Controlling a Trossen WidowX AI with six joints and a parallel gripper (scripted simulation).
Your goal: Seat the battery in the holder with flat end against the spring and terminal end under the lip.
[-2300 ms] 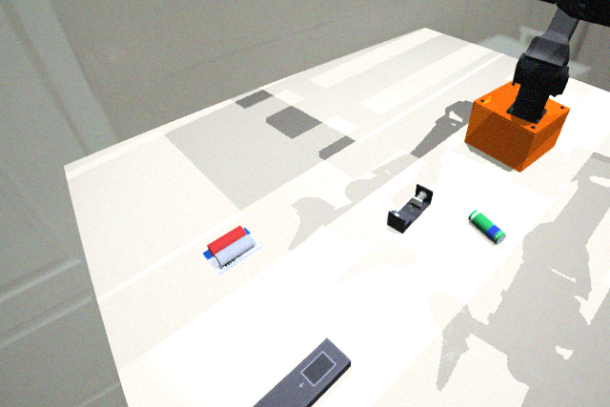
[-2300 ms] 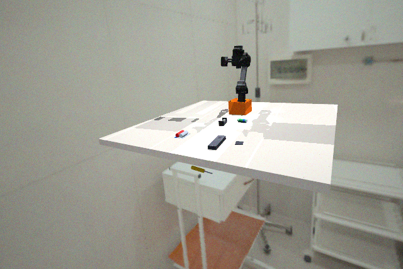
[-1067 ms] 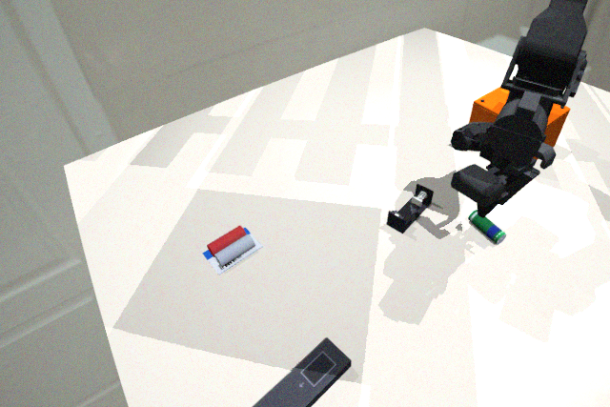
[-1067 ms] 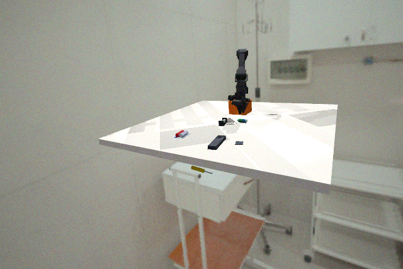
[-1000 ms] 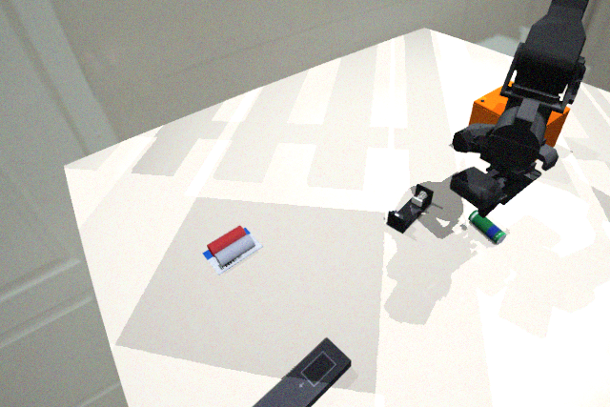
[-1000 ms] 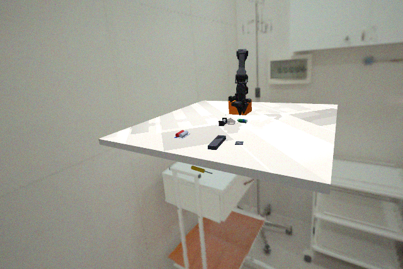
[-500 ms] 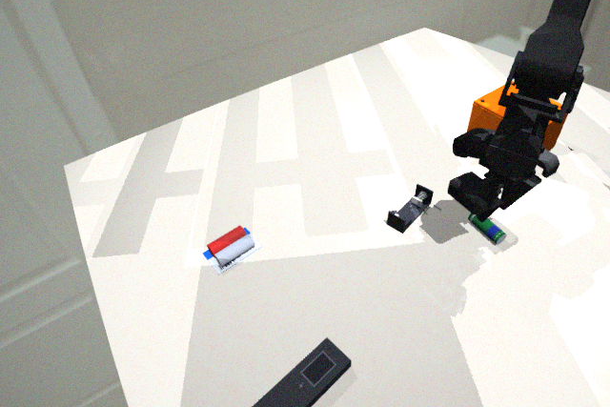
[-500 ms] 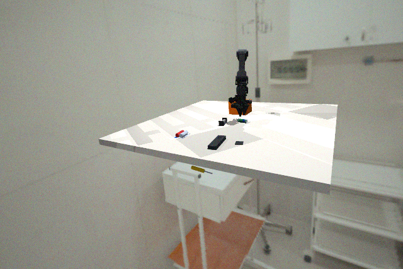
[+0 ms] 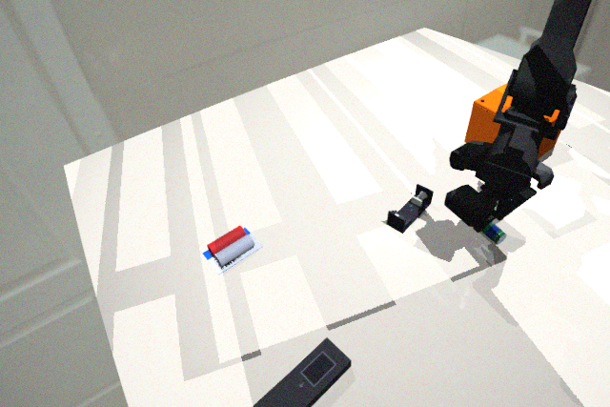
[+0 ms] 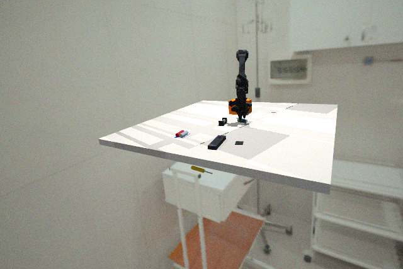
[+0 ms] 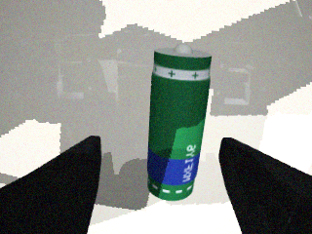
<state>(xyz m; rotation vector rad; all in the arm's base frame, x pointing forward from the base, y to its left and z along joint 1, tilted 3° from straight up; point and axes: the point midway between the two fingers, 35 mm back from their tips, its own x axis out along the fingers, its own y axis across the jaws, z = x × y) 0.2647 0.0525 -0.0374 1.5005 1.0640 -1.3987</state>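
Right now my gripper tip is 1 cm past the battery and 1 cm above it. From my gripper tip the other things lie so: small dark square (38 cm ahead, 5 cm to the left, 2 cm below); card (31 cm ahead, 31 cm to the right, 1 cm below); dark flat device (41 cm ahead, 6 cm to the right, 1 cm below).
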